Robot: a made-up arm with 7 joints. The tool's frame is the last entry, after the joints.
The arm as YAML. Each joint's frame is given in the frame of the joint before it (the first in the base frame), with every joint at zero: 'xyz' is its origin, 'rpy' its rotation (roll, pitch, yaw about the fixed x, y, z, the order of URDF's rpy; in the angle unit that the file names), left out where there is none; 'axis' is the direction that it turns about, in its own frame. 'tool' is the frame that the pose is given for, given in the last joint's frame.
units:
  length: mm
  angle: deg
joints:
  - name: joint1
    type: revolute
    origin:
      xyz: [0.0, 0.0, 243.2]
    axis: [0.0, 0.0, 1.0]
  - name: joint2
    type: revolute
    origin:
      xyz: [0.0, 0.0, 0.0]
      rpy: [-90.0, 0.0, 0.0]
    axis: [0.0, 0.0, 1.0]
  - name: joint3
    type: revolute
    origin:
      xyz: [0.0, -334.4, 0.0]
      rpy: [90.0, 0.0, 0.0]
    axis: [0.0, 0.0, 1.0]
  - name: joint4
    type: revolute
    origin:
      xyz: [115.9, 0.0, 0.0]
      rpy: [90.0, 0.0, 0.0]
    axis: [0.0, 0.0, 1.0]
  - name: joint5
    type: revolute
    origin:
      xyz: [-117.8, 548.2, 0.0]
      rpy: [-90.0, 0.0, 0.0]
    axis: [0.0, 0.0, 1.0]
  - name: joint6
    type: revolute
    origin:
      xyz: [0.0, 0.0, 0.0]
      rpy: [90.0, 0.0, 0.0]
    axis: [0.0, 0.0, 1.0]
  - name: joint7
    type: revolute
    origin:
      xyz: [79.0, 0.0, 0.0]
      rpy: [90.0, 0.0, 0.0]
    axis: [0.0, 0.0, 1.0]
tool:
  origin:
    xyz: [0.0, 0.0, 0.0]
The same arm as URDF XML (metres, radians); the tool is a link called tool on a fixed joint. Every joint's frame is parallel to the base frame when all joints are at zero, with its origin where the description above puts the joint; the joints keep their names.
<robot name="arm">
<joint name="tool_joint" type="fixed"><parent link="link7"/><child link="tool"/><origin xyz="0 0 0" rpy="3.1416 0 0"/></joint>
<joint name="joint7" type="continuous"><parent link="link6"/><child link="link7"/><origin xyz="0.079 0 0"/><axis xyz="0 0 -1"/></joint>
<joint name="joint6" type="continuous"><parent link="link5"/><child link="link6"/><origin xyz="0 0 0"/><axis xyz="0 -1 0"/></joint>
<joint name="joint5" type="continuous"><parent link="link4"/><child link="link5"/><origin xyz="-0.1178 0 0.5482"/><axis xyz="0 0 1"/></joint>
<joint name="joint4" type="continuous"><parent link="link3"/><child link="link4"/><origin xyz="0.1159 0 0"/><axis xyz="0 -1 0"/></joint>
<joint name="joint3" type="continuous"><parent link="link2"/><child link="link3"/><origin xyz="0 0 0.3344"/><axis xyz="0 0 1"/></joint>
<joint name="joint2" type="continuous"><parent link="link1"/><child link="link2"/><origin xyz="0 0 0"/><axis xyz="0 1 0"/></joint>
<joint name="joint1" type="continuous"><parent link="base_link"/><child link="link1"/><origin xyz="0 0 0.2432"/><axis xyz="0 0 1"/></joint>
<link name="base_link"/>
<link name="link1"/>
<link name="link2"/>
<link name="link3"/>
<link name="link4"/>
<link name="link5"/>
<link name="link6"/>
<link name="link7"/>
<link name="tool"/>
</robot>

